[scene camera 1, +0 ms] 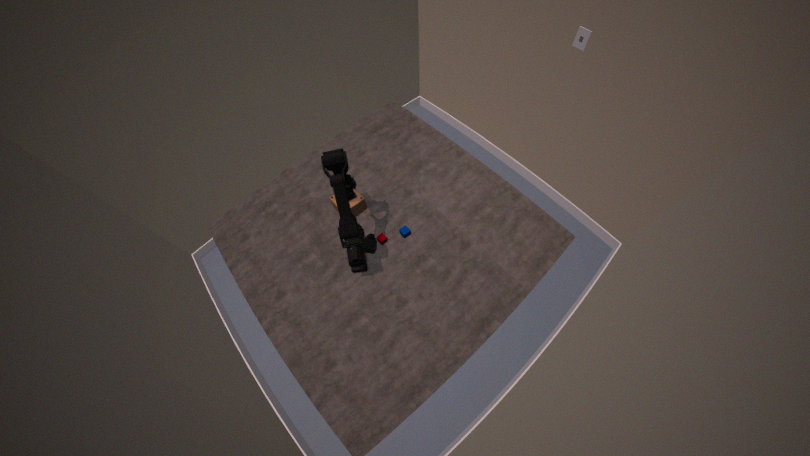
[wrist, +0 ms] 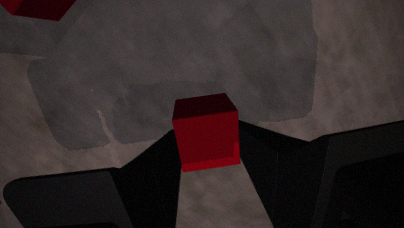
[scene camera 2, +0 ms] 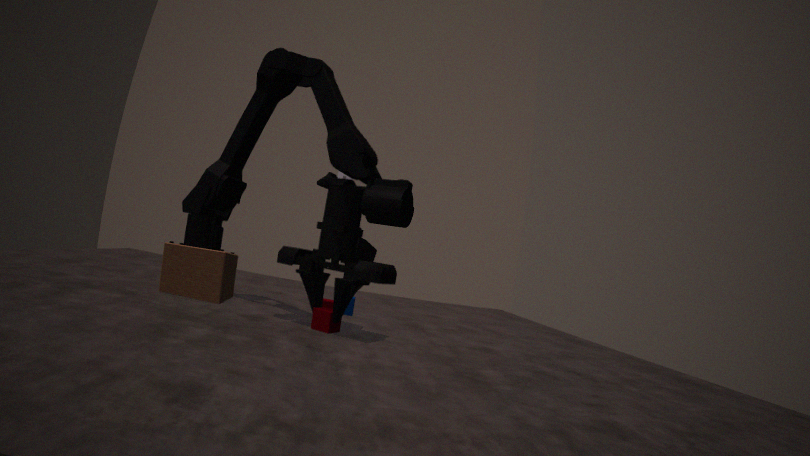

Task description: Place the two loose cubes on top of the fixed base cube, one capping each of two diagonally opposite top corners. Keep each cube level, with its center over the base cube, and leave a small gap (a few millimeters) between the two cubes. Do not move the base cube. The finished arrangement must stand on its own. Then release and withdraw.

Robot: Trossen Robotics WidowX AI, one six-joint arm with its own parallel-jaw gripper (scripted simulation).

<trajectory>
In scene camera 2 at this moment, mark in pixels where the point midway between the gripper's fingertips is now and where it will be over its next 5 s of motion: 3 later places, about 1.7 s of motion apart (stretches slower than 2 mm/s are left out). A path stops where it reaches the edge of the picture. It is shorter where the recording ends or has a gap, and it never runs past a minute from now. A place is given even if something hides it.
My gripper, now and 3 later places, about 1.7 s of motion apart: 326,320; 342,254; 346,271; 340,286
</trajectory>
